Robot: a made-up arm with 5 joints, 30 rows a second.
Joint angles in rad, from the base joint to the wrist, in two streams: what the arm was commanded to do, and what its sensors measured. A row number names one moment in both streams.
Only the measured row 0 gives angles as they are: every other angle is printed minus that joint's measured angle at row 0.
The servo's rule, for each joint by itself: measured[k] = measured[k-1] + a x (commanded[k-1-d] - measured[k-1]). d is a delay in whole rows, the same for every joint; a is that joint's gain. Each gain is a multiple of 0.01, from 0.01 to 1. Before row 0 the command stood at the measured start. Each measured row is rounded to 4 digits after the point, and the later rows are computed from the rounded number. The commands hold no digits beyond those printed.
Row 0, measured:
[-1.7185, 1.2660, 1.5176, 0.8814, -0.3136]
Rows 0 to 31, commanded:
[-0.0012, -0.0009, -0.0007, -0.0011, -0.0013]
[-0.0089, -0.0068, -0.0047, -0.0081, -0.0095]
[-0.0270, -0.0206, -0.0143, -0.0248, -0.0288]
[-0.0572, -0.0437, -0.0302, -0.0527, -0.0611]
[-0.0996, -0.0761, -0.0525, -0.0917, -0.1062]
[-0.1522, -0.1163, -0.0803, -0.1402, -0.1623]
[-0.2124, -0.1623, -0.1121, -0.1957, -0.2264]
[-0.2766, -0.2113, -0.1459, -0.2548, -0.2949]
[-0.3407, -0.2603, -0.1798, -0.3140, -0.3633]
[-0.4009, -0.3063, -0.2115, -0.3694, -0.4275]
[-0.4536, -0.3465, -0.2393, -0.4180, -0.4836]
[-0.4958, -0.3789, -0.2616, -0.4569, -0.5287]
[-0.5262, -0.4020, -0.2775, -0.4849, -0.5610]
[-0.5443, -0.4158, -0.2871, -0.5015, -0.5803]
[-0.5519, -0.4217, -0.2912, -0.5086, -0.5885]
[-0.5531, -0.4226, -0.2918, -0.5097, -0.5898]
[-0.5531, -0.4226, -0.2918, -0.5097, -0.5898]
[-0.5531, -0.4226, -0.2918, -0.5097, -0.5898]
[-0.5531, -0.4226, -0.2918, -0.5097, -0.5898]
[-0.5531, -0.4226, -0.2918, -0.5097, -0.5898]
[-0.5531, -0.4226, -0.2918, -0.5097, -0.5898]
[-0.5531, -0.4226, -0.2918, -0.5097, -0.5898]
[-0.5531, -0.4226, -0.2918, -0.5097, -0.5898]
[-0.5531, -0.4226, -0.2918, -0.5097, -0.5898]
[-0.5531, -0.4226, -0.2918, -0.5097, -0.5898]
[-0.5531, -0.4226, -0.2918, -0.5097, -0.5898]
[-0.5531, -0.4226, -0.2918, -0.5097, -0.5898]
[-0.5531, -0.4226, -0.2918, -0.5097, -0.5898]
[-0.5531, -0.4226, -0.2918, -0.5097, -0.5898]
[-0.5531, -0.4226, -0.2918, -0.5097, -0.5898]
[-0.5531, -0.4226, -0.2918, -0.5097, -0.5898]
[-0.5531, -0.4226, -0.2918, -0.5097, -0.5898]
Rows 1 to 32, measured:
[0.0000, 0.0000, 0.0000, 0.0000, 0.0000]
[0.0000, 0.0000, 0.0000, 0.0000, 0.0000]
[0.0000, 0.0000, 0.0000, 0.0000, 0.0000]
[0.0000, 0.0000, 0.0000, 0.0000, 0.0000]
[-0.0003, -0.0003, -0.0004, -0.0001, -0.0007]
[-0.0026, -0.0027, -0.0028, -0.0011, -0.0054]
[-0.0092, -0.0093, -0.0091, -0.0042, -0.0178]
[-0.0222, -0.0220, -0.0207, -0.0105, -0.0407]
[-0.0431, -0.0420, -0.0382, -0.0211, -0.0754]
[-0.0726, -0.0695, -0.0614, -0.0366, -0.1215]
[-0.1103, -0.1038, -0.0893, -0.0573, -0.1771]
[-0.1552, -0.1436, -0.1204, -0.0830, -0.2395]
[-0.2053, -0.1868, -0.1531, -0.1130, -0.3051]
[-0.2581, -0.2310, -0.1852, -0.1463, -0.3700]
[-0.3109, -0.2737, -0.2150, -0.1816, -0.4302]
[-0.3608, -0.3126, -0.2406, -0.2174, -0.4824]
[-0.4055, -0.3457, -0.2609, -0.2522, -0.5241]
[-0.4430, -0.3716, -0.2753, -0.2846, -0.5539]
[-0.4724, -0.3901, -0.2840, -0.3137, -0.5722]
[-0.4942, -0.4021, -0.2883, -0.3392, -0.5815]
[-0.5101, -0.4097, -0.2902, -0.3614, -0.5859]
[-0.5217, -0.4145, -0.2911, -0.3807, -0.5880]
[-0.5302, -0.4175, -0.2915, -0.3975, -0.5890]
[-0.5364, -0.4194, -0.2917, -0.4121, -0.5894]
[-0.5409, -0.4206, -0.2918, -0.4248, -0.5896]
[-0.5442, -0.4213, -0.2918, -0.4358, -0.5897]
[-0.5466, -0.4218, -0.2918, -0.4454, -0.5898]
[-0.5484, -0.4221, -0.2918, -0.4538, -0.5898]
[-0.5497, -0.4223, -0.2918, -0.4611, -0.5898]
[-0.5506, -0.4224, -0.2918, -0.4674, -0.5898]
[-0.5513, -0.4225, -0.2918, -0.4729, -0.5898]
[-0.5518, -0.4225, -0.2918, -0.4777, -0.5898]
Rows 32 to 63, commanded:
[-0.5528, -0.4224, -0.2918, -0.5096, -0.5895]
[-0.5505, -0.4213, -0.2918, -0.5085, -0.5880]
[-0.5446, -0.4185, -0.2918, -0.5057, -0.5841]
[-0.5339, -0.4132, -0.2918, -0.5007, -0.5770]
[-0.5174, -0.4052, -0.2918, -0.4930, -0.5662]
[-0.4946, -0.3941, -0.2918, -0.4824, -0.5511]
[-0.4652, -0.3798, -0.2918, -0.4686, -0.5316]
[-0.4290, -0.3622, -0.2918, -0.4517, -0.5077]
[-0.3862, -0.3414, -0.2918, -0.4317, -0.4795]
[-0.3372, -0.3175, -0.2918, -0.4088, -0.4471]
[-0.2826, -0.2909, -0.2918, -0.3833, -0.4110]
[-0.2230, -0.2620, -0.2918, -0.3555, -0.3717]
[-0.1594, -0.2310, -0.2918, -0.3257, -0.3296]
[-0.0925, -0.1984, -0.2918, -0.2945, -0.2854]
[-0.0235, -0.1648, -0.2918, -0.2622, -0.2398]
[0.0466, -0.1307, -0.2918, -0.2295, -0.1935]
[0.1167, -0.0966, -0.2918, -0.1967, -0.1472]
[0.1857, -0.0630, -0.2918, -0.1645, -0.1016]
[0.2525, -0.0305, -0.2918, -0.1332, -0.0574]
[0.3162, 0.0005, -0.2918, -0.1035, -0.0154]
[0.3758, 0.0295, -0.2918, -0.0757, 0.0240]
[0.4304, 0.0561, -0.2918, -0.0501, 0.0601]
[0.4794, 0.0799, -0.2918, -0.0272, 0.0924]
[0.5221, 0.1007, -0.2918, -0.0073, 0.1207]
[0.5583, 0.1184, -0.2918, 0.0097, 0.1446]
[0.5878, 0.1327, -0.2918, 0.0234, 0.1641]
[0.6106, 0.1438, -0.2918, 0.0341, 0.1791]
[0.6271, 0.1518, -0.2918, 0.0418, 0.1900]
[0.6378, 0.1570, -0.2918, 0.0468, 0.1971]
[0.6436, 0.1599, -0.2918, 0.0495, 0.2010]
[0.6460, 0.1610, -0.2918, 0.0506, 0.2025]
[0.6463, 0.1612, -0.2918, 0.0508, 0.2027]
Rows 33 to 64, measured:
[-0.5522, -0.4225, -0.2918, -0.4819, -0.5898]
[-0.5524, -0.4225, -0.2918, -0.4855, -0.5898]
[-0.5526, -0.4225, -0.2918, -0.4886, -0.5898]
[-0.5527, -0.4225, -0.2918, -0.4913, -0.5898]
[-0.5527, -0.4225, -0.2918, -0.4937, -0.5896]
[-0.5521, -0.4221, -0.2918, -0.4956, -0.5888]
[-0.5501, -0.4208, -0.2918, -0.4969, -0.5863]
[-0.5457, -0.4180, -0.2918, -0.4974, -0.5814]
[-0.5381, -0.4133, -0.2918, -0.4968, -0.5733]
[-0.5264, -0.4062, -0.2918, -0.4949, -0.5615]
[-0.5099, -0.3964, -0.2918, -0.4915, -0.5457]
[-0.4881, -0.3837, -0.2918, -0.4863, -0.5256]
[-0.4606, -0.3680, -0.2918, -0.4792, -0.5012]
[-0.4273, -0.3493, -0.2918, -0.4700, -0.4725]
[-0.3882, -0.3277, -0.2918, -0.4587, -0.4399]
[-0.3436, -0.3034, -0.2918, -0.4453, -0.4038]
[-0.2939, -0.2766, -0.2918, -0.4298, -0.3645]
[-0.2395, -0.2477, -0.2918, -0.4122, -0.3226]
[-0.1812, -0.2170, -0.2918, -0.3927, -0.2787]
[-0.1197, -0.1851, -0.2918, -0.3715, -0.2335]
[-0.0559, -0.1524, -0.2918, -0.3488, -0.1878]
[0.0093, -0.1193, -0.2918, -0.3248, -0.1421]
[0.0750, -0.0864, -0.2918, -0.2999, -0.0972]
[0.1401, -0.0542, -0.2918, -0.2744, -0.0538]
[0.2037, -0.0232, -0.2918, -0.2486, -0.0126]
[0.2649, 0.0061, -0.2918, -0.2228, 0.0259]
[0.3228, 0.0334, -0.2918, -0.1974, 0.0611]
[0.3766, 0.0583, -0.2918, -0.1727, 0.0927]
[0.4257, 0.0805, -0.2918, -0.1490, 0.1202]
[0.4695, 0.0998, -0.2918, -0.1266, 0.1435]
[0.5076, 0.1161, -0.2918, -0.1057, 0.1624]
[0.5399, 0.1293, -0.2918, -0.0865, 0.1770]

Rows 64 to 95, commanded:
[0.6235, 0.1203, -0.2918, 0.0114, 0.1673]
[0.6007, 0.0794, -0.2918, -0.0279, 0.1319]
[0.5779, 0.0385, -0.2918, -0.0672, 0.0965]
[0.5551, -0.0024, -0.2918, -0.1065, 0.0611]
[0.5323, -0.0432, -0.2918, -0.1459, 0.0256]
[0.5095, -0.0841, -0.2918, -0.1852, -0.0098]
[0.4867, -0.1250, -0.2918, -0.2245, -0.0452]
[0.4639, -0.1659, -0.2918, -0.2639, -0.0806]
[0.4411, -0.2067, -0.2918, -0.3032, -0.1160]
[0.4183, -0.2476, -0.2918, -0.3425, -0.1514]
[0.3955, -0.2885, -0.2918, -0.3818, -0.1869]
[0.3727, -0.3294, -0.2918, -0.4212, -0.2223]
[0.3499, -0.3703, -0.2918, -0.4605, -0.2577]
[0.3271, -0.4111, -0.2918, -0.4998, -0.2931]
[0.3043, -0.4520, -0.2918, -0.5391, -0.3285]
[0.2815, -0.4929, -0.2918, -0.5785, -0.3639]
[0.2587, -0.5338, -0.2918, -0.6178, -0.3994]
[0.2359, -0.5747, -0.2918, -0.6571, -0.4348]
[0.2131, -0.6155, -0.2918, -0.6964, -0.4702]
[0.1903, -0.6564, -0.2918, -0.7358, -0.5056]
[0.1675, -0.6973, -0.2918, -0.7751, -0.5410]
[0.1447, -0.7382, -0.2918, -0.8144, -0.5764]
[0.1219, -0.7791, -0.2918, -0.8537, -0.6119]
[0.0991, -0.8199, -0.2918, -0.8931, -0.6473]
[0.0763, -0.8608, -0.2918, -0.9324, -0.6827]
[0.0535, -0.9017, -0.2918, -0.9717, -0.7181]
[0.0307, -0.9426, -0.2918, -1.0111, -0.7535]
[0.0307, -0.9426, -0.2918, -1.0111, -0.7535]
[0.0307, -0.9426, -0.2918, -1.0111, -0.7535]
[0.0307, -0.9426, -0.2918, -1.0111, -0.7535]
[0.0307, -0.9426, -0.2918, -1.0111, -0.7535]
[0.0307, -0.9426, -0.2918, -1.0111, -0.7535]
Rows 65 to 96, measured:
[0.5663, 0.1395, -0.2918, -0.0692, 0.1877]
[0.5872, 0.1470, -0.2918, -0.0538, 0.1947]
[0.6031, 0.1522, -0.2918, -0.0402, 0.1988]
[0.6148, 0.1555, -0.2918, -0.0284, 0.2009]
[0.6171, 0.1425, -0.2918, -0.0232, 0.1831]
[0.6127, 0.1192, -0.2918, -0.0238, 0.1560]
[0.6033, 0.0893, -0.2918, -0.0294, 0.1245]
[0.5903, 0.0554, -0.2918, -0.0394, 0.0909]
[0.5746, 0.0189, -0.2918, -0.0532, 0.0563]
[0.5570, -0.0192, -0.2918, -0.0704, 0.0213]
[0.5380, -0.0583, -0.2918, -0.0904, -0.0139]
[0.5180, -0.0981, -0.2918, -0.1130, -0.0493]
[0.4972, -0.1383, -0.2918, -0.1377, -0.0847]
[0.4759, -0.1787, -0.2918, -0.1643, -0.1201]
[0.4542, -0.2193, -0.2918, -0.1926, -0.1555]
[0.4322, -0.2600, -0.2918, -0.2223, -0.1909]
[0.4100, -0.3008, -0.2918, -0.2533, -0.2263]
[0.3876, -0.3416, -0.2918, -0.2853, -0.2617]
[0.3651, -0.3824, -0.2918, -0.3183, -0.2971]
[0.3425, -0.4233, -0.2918, -0.3521, -0.3325]
[0.3199, -0.4642, -0.2918, -0.3866, -0.3680]
[0.2972, -0.5051, -0.2918, -0.4218, -0.4034]
[0.2745, -0.5459, -0.2918, -0.4575, -0.4388]
[0.2518, -0.5868, -0.2918, -0.4937, -0.4742]
[0.2290, -0.6277, -0.2918, -0.5303, -0.5096]
[0.2062, -0.6686, -0.2918, -0.5672, -0.5450]
[0.1834, -0.7095, -0.2918, -0.6044, -0.5805]
[0.1606, -0.7503, -0.2918, -0.6419, -0.6159]
[0.1378, -0.7912, -0.2918, -0.6797, -0.6513]
[0.1150, -0.8321, -0.2918, -0.7177, -0.6867]
[0.0922, -0.8730, -0.2918, -0.7558, -0.7221]
[0.0756, -0.8988, -0.2918, -0.7890, -0.7387]

